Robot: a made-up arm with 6 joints. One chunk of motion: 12 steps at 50 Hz.
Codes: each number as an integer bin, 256 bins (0 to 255) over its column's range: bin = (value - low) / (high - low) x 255, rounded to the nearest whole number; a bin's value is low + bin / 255 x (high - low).
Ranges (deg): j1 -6..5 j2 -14..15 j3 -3..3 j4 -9..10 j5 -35..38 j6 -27..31
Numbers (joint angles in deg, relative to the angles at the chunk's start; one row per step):
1: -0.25 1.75 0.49 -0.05 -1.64 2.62
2: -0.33 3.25 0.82 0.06 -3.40 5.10
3: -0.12 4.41 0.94 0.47 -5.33 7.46
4: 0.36 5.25 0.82 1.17 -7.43 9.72
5: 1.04 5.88 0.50 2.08 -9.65 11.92
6: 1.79 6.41 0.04 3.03 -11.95 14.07
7: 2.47 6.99 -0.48 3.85 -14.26 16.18
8: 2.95 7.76 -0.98 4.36 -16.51 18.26
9: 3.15 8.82 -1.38 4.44 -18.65 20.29
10: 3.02 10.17 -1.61 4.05 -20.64 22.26
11: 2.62 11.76 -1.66 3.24 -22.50 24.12
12: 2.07 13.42 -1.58 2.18 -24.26 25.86
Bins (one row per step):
1: 133 138 148 120 117 130
2: 131 152 162 122 110 141
3: 136 162 167 127 104 152
4: 147 169 162 136 96 161
5: 163 175 149 149 89 171
6: 181 179 129 161 81 181
7: 196 185 107 172 72 190
8: 207 191 86 179 65 199
9: 212 201 69 180 57 208
10: 209 213 59 175 50 217
11: 200 227 57 164 44 225
12: 187 241 60 150 38 232

